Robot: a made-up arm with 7 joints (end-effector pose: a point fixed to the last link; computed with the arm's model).
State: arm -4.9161 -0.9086 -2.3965 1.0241 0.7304 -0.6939 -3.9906
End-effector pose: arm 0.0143 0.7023 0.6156 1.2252 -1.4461 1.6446
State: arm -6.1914 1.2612 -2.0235 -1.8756 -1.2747 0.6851 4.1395
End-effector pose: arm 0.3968 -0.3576 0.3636 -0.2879 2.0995 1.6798
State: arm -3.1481 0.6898 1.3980 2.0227 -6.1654 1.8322 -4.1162
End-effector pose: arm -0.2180 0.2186 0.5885 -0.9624 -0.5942 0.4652
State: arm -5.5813 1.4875 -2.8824 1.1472 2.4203 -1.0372 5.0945
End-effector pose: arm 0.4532 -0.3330 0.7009 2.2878 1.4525 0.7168
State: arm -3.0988 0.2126 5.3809 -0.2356 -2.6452 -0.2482 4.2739
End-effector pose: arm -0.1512 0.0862 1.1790 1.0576 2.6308 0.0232
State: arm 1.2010 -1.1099 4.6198 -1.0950 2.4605 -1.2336 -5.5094
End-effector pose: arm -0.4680 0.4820 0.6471 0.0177 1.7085 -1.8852
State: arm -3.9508 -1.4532 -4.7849 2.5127 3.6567 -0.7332 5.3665
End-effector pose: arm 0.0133 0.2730 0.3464 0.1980 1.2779 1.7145
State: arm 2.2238 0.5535 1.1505 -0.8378 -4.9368 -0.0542 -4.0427
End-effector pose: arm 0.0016 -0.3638 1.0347 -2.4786 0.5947 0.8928
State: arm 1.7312 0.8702 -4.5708 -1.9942 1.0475 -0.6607 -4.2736
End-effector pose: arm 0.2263 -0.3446 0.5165 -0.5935 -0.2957 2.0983
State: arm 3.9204 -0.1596 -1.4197 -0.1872 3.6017 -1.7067 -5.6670
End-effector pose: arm 0.0610 -0.0489 1.1237 -1.9569 0.4685 -1.6173
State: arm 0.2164 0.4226 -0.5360 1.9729 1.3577 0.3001 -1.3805
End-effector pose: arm 0.4308 0.0282 0.5554 1.0796 0.0503 -2.8937
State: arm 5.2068 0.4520 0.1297 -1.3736 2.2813 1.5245 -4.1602
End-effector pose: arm 0.0191 -0.0580 0.9347 0.5404 -1.4649 -2.5176
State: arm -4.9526 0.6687 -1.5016 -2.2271 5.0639 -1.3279 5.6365
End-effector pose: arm -0.1773 -0.2864 0.5429 -0.3543 0.4556 2.0376
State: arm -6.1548 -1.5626 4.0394 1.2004 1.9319 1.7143 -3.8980
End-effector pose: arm -0.5889 0.3040 0.2642 0.6203 2.7134 -0.5108
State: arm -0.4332 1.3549 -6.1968 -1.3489 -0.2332 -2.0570 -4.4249
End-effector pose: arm 0.3969 0.1612 0.7035 -0.9702 0.5811 -0.6118
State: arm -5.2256 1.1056 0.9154 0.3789 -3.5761 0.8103 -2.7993
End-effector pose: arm 0.2817 -0.6980 0.7004 1.7308 -2.3961 -0.9672
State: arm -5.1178 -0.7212 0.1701 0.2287 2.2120 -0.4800 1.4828
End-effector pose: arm -0.2033 0.4302 1.0373 2.5048 1.6977 -0.4740
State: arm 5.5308 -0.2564 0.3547 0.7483 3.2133 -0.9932 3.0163
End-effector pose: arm 0.1239 -0.0505 1.0797 2.1406 0.5703 -2.0671
